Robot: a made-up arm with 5 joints.
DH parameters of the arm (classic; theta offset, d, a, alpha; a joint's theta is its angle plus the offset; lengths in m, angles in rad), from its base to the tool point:
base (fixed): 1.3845 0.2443 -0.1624 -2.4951
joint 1: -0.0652 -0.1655 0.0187 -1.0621
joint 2: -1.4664 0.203 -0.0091 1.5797
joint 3: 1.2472 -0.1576 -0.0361 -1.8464
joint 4: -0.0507 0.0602 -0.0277 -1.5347
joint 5: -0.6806 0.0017 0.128 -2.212
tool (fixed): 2.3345 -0.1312 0 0
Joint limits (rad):
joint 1: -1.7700..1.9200
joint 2: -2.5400..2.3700
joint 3: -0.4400..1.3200
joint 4: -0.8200..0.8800
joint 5: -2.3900..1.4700
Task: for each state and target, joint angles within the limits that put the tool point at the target. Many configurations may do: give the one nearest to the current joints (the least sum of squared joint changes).
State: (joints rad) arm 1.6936 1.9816 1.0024 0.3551 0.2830
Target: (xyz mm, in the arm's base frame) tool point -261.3 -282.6 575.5
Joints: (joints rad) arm 1.9093 2.1961 0.2899 0.2056 0.4469
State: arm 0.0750 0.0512 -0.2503 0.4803 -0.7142
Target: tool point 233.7 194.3 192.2
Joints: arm -0.0143 -0.7648 -0.3596 0.3026 -0.4833
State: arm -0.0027 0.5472 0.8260 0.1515 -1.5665
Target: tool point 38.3 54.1 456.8
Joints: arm -0.2885 0.3008 0.9777 0.2942 -1.6638
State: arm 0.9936 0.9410 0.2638 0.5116 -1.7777
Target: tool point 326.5 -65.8 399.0
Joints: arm 0.6073 0.6088 0.5373 -0.0258 -1.7833
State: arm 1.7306 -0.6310 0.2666 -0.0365 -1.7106
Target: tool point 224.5 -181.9 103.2
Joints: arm 1.7923 -0.7460 0.3182 -0.1809 -1.7457
